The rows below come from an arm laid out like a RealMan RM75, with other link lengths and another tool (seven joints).
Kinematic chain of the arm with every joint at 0, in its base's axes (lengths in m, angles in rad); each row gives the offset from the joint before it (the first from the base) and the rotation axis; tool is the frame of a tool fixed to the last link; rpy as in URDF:
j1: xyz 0 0 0.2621 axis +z
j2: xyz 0 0 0 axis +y
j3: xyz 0 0 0.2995 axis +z
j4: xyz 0 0 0 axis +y
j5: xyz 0 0 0.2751 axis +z
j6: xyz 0 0 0 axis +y
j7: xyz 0 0 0.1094 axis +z
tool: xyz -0.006 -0.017 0.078 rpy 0 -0.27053 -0.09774
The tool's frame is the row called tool.
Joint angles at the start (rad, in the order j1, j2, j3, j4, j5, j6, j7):
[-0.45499 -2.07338 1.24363 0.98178 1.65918 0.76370 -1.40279]
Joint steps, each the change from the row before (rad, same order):
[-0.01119 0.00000 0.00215 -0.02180 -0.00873 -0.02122 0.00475]
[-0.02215 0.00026 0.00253 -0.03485 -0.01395 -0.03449 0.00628]
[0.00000 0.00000 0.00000 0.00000 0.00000 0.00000 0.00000]
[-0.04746 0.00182 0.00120 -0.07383 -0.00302 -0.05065 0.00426]
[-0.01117 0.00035 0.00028 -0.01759 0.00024 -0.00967 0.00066]
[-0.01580 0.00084 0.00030 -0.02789 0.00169 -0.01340 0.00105]
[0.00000 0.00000 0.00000 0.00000 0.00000 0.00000 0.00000]
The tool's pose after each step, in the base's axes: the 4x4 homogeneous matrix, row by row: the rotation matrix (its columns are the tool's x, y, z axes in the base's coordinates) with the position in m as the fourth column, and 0 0 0 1 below. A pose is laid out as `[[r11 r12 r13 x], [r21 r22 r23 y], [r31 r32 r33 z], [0 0 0 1]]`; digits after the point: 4 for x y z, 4 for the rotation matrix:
[[0.8970 0.4364 -0.0708 -0.2723], [0.3595 -0.6268 0.6913 0.5396], [0.2573 -0.6455 -0.7191 -0.0027], [0 0 0 1]]
[[0.8892 0.4501 -0.0824 -0.2738], [0.3737 -0.6104 0.6984 0.5458], [0.2641 -0.6518 -0.7110 -0.0064], [0 0 0 1]]
[[0.8892 0.4501 -0.0824 -0.2738], [0.3737 -0.6104 0.6984 0.5458], [0.2641 -0.6518 -0.7110 -0.0064], [0 0 0 1]]
[[0.8779 0.4648 -0.1151 -0.2782], [0.4048 -0.5920 0.6969 0.5558], [0.2557 -0.6584 -0.7079 -0.0167], [0 0 0 1]]
[[0.8756 0.4673 -0.1226 -0.2791], [0.4119 -0.5896 0.6948 0.5577], [0.2524 -0.6588 -0.7087 -0.0195], [0 0 0 1]]
[[0.8717 0.4709 -0.1359 -0.2816], [0.4243 -0.5864 0.6900 0.5599], [0.2453 -0.6591 -0.7109 -0.0240], [0 0 0 1]]
[[0.8717 0.4709 -0.1359 -0.2816], [0.4243 -0.5864 0.6900 0.5599], [0.2453 -0.6591 -0.7109 -0.0240], [0 0 0 1]]

